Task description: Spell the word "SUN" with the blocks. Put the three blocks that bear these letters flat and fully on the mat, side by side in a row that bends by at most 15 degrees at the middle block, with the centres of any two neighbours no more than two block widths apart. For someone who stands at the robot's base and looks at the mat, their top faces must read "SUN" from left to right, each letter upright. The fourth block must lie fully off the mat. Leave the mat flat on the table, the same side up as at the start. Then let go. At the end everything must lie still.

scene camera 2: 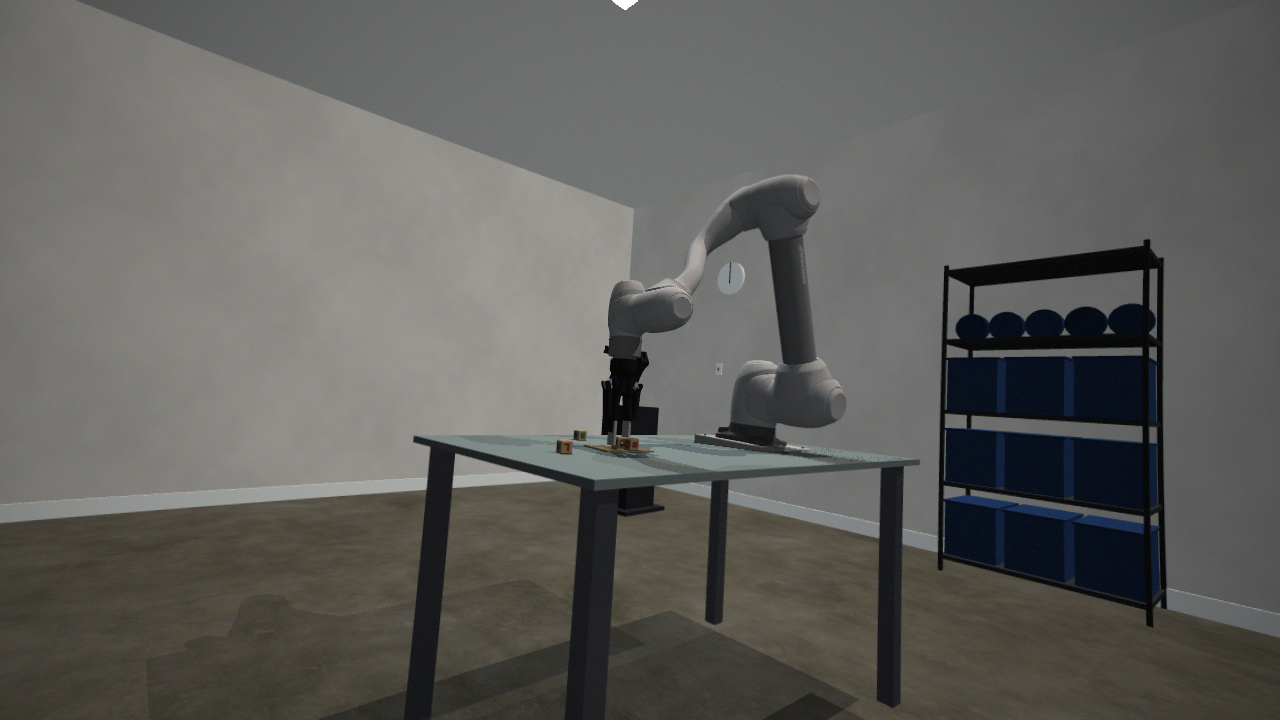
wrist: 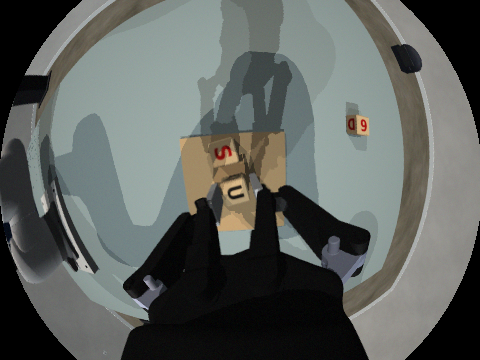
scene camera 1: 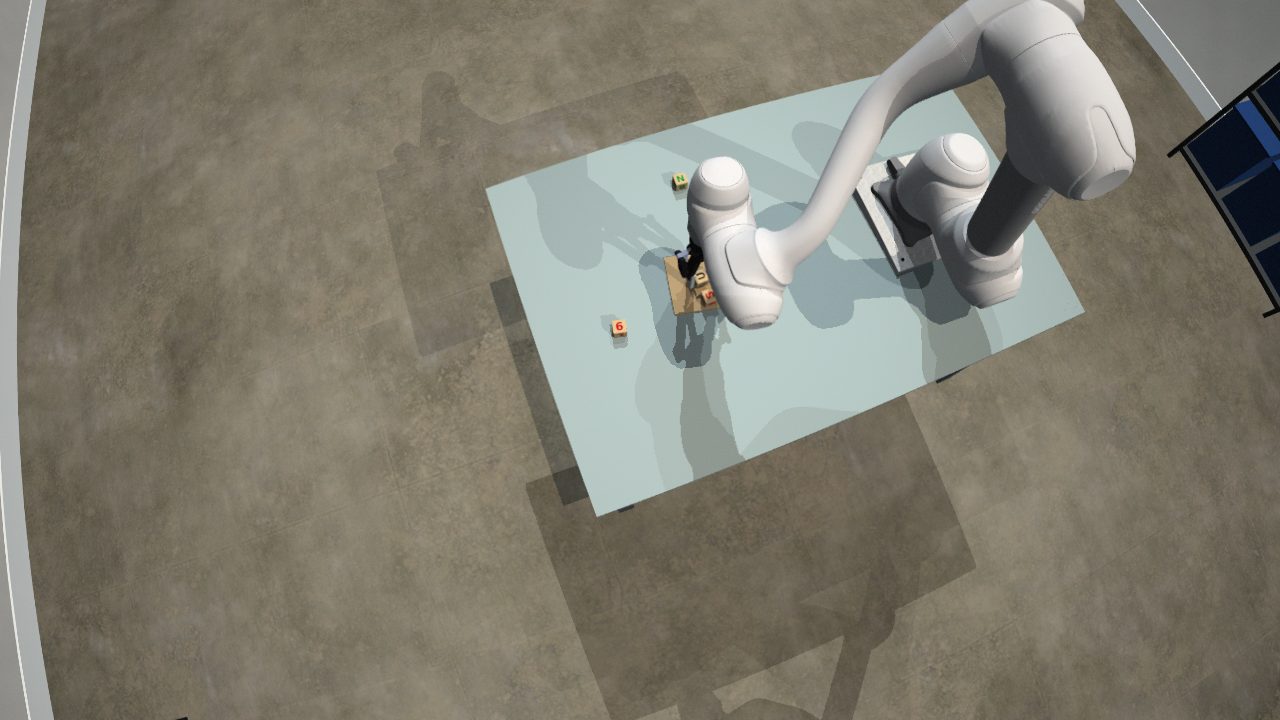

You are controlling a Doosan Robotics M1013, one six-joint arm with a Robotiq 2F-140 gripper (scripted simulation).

Path:
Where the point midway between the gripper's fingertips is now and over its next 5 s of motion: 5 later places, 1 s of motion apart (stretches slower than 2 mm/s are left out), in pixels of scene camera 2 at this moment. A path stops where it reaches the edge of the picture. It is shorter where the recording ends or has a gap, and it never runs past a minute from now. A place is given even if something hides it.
My gripper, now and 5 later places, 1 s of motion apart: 618,445; 622,416; 618,406; 591,403; 583,409; 581,415

